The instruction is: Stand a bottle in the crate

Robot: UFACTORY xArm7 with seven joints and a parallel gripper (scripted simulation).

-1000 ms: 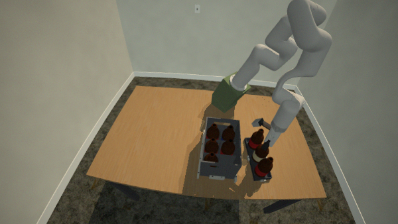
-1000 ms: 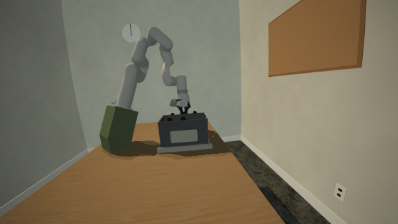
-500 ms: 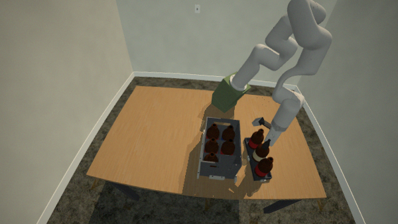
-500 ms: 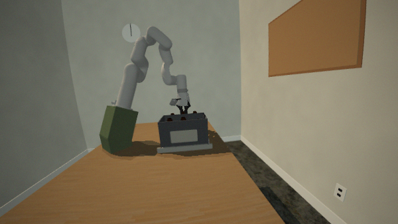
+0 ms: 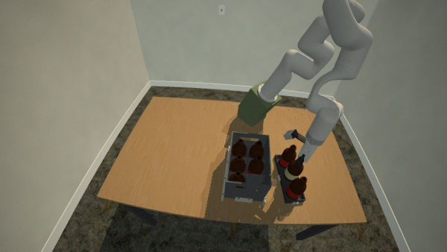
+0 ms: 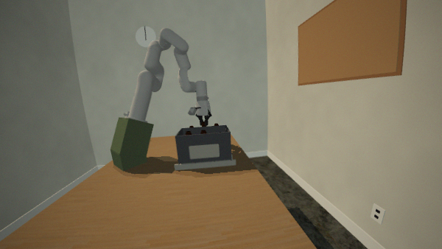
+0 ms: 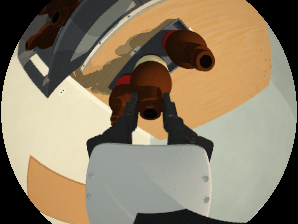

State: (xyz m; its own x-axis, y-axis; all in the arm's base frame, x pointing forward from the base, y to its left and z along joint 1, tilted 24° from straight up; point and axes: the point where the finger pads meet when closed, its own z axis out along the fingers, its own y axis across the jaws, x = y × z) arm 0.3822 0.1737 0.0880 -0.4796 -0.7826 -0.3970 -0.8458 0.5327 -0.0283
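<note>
My hand is 70 mm above the bottle. Round my hand: grey crate 230 mm to the right, 90 mm below, 30 mm ahead; then narrow tray 160 mm below.
</note>
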